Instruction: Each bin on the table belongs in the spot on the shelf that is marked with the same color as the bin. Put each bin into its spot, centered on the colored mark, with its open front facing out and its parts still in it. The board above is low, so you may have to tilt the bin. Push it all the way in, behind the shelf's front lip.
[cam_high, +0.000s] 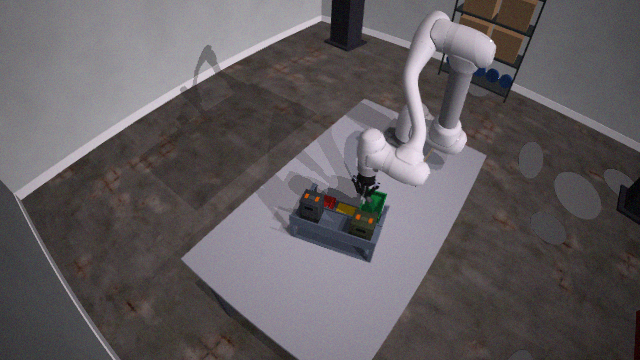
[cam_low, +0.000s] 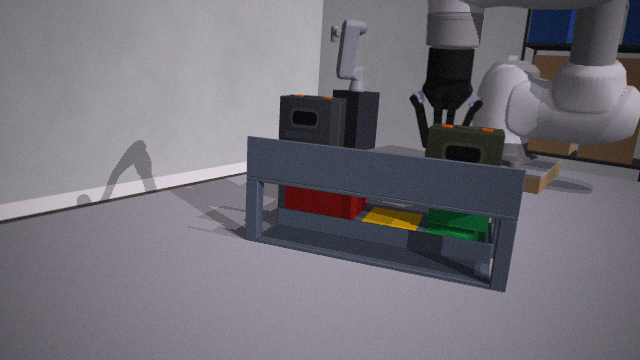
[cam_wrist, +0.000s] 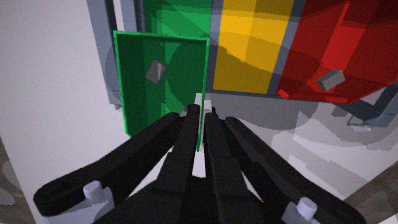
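Now: hand 4 cm to the right of the green bin, 4 cm above it and 3 cm past it. Also, from my hand: olive box (15 cm ahead, 11 cm to the left, 5 cm above); then red bin (15 cm ahead, 13 cm to the right, 6 cm below); then dark grey box (24 cm ahead, 10 cm to the right, 6 cm above).
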